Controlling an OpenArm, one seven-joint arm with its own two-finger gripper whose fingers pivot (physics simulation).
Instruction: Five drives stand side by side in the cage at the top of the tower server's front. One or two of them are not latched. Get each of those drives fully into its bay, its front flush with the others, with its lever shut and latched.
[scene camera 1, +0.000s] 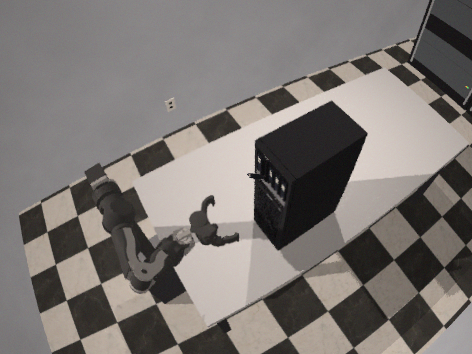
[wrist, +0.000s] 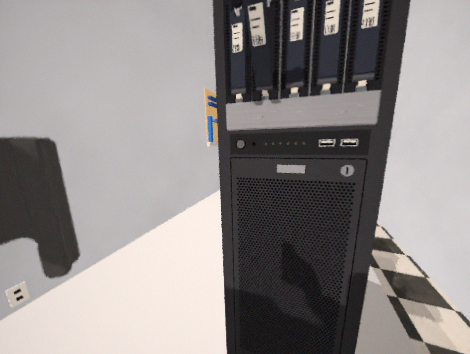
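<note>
The black tower server (scene camera 1: 320, 165) (wrist: 295, 250) stands upright, its front towards the arm. In the wrist view the five drives stand side by side at its top, their upper ends cut off. The second drive from the left (wrist: 262, 65) looks larger and nearer than the others, and its label is tilted. In the scene view a dark lever (scene camera 1: 255, 175) sticks out of the cage front. The other drives' fronts look roughly level; their latches cannot be judged. My gripper (scene camera 1: 225, 218) is open and empty, in front of the server and apart from it. One finger shows at the left of the wrist view.
The server stands on a white table top (scene camera 1: 400, 125) (wrist: 165, 280). A grey strip (wrist: 300, 112) and a panel with a button and USB ports (wrist: 300, 143) lie below the cage. A dark rack cabinet (scene camera 1: 450, 45) stands at the upper right. A wall outlet (scene camera 1: 170, 104) (wrist: 18, 294) shows behind.
</note>
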